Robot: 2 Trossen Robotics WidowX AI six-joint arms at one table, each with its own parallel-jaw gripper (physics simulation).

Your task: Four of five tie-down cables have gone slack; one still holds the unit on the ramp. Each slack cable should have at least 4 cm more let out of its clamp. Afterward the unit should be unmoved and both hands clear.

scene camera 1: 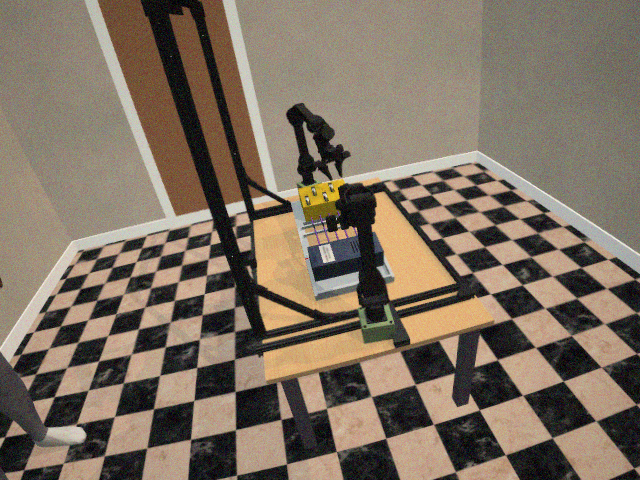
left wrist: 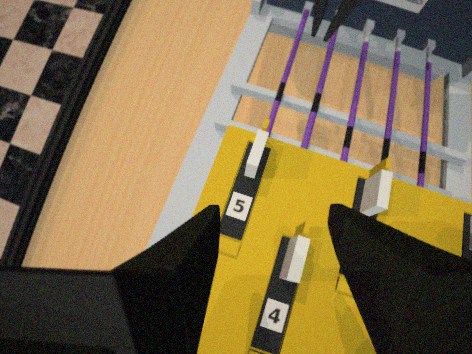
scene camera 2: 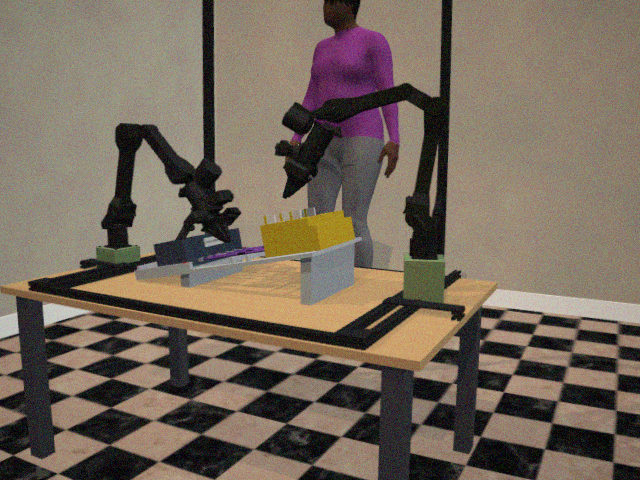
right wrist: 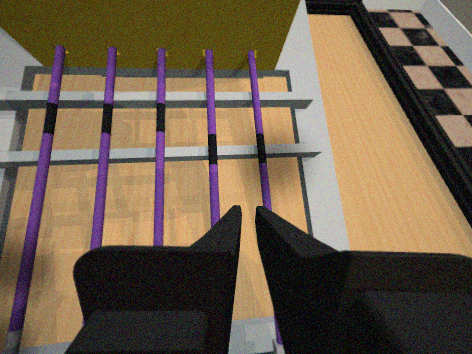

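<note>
A yellow clamp block [scene camera 1: 320, 202] [scene camera 2: 304, 235] [left wrist: 277, 197] [right wrist: 164, 28] sits at the high end of the grey ramp [scene camera 1: 347, 286] [scene camera 2: 328, 273]. A dark blue unit [scene camera 1: 339, 259] [scene camera 2: 190, 248] sits at the low end. Purple cables [scene camera 1: 328, 233] [left wrist: 317, 95] [right wrist: 211, 105] with black bands run straight between them. My left gripper [scene camera 1: 332, 172] [scene camera 2: 290, 190] [left wrist: 274, 214] is open and empty above the block, between the white levers of clamp 5 [left wrist: 256, 152] and clamp 4 [left wrist: 295, 258]. My right gripper [scene camera 1: 330, 223] [scene camera 2: 220, 232] [right wrist: 247, 213] [left wrist: 319, 38] is shut on nothing, its tips between two cables near the unit.
A tall black frame [scene camera 1: 199, 157] stands at the table's left. The green arm bases [scene camera 1: 376, 324] [scene camera 2: 424, 278] sit at the table ends. A person in a purple top [scene camera 2: 356, 71] stands behind the table. Black rails edge the table top.
</note>
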